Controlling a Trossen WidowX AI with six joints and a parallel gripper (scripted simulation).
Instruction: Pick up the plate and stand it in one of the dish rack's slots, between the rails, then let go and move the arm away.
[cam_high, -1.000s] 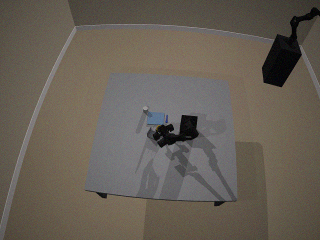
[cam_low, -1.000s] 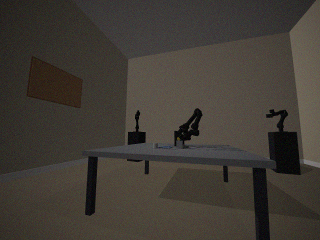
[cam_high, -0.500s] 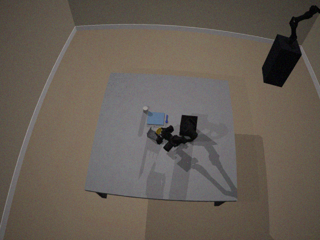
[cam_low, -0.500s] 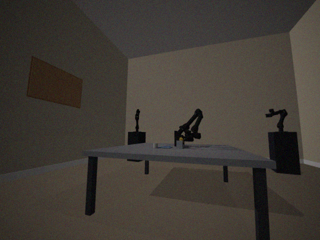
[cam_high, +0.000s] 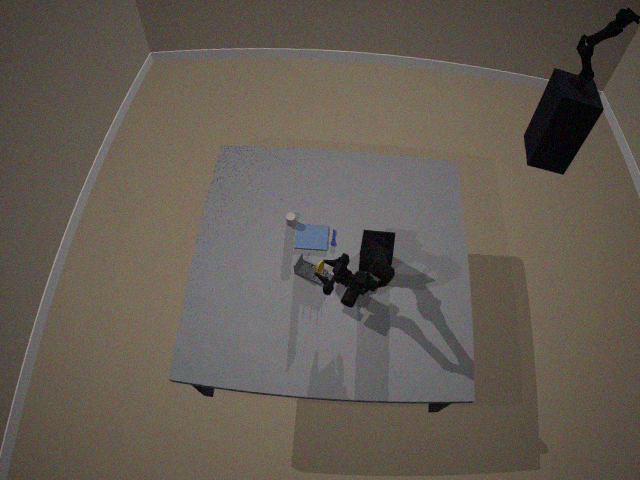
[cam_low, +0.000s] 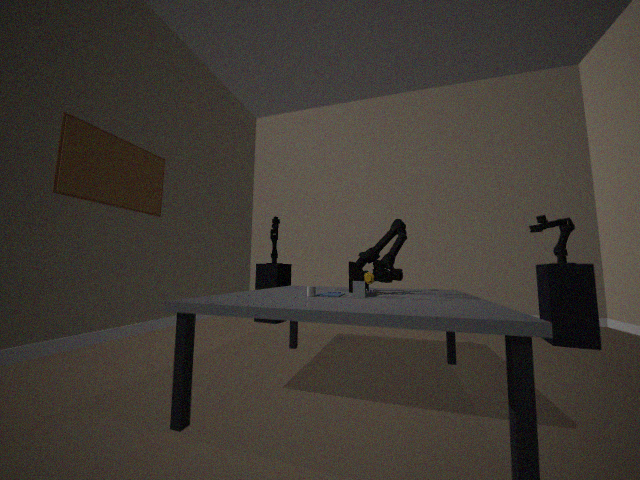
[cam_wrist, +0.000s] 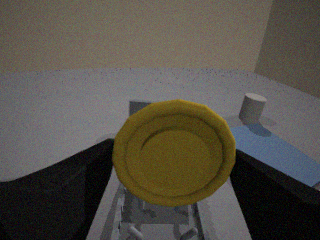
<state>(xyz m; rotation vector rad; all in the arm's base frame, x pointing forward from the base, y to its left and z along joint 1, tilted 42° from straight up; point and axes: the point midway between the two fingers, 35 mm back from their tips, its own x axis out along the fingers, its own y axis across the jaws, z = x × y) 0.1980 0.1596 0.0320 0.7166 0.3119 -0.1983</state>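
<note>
Right now the dish rack is 7 cm below my gripper tip, 3 cm ahead of it and 1 cm to the right of it. From my gripper tip the other things lie so: blue spoon: 20 cm to the right, 9 cm below, 3 cm behind; plate: 1 cm behind; blue mat: 19 cm to the right, 9 cm below, 7 cm ahead.
</note>
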